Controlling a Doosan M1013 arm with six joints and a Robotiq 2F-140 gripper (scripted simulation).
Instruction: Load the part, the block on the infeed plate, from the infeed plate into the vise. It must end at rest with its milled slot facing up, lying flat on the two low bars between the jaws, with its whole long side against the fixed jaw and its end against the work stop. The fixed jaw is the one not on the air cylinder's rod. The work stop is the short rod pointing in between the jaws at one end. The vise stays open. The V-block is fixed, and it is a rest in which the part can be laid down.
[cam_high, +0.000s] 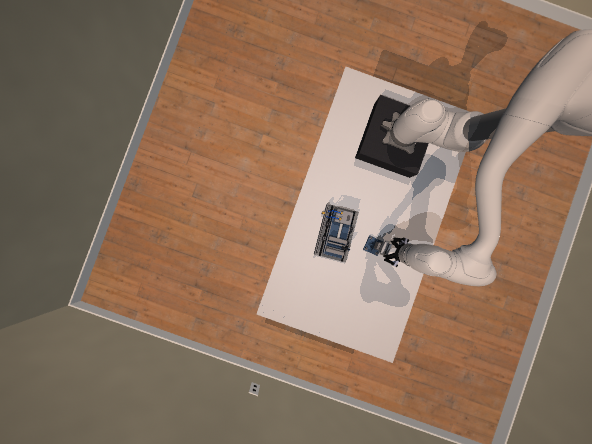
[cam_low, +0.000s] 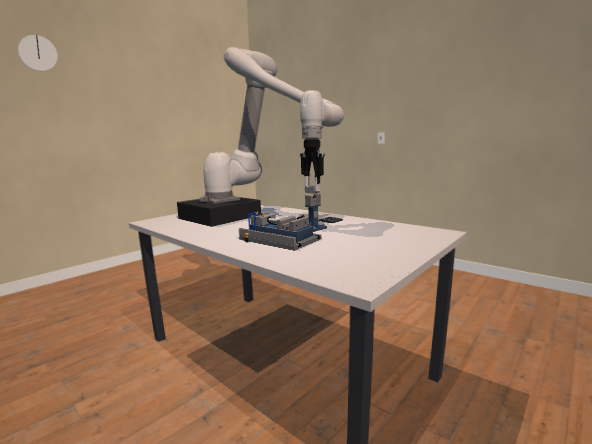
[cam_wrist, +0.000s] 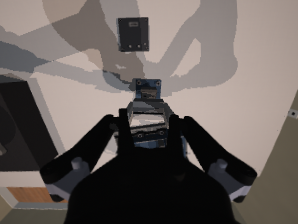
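Now: hand 2 cm above the part. Also, from my hand: vise base 1 cm ahead, 22 cm to the right, 17 cm below.
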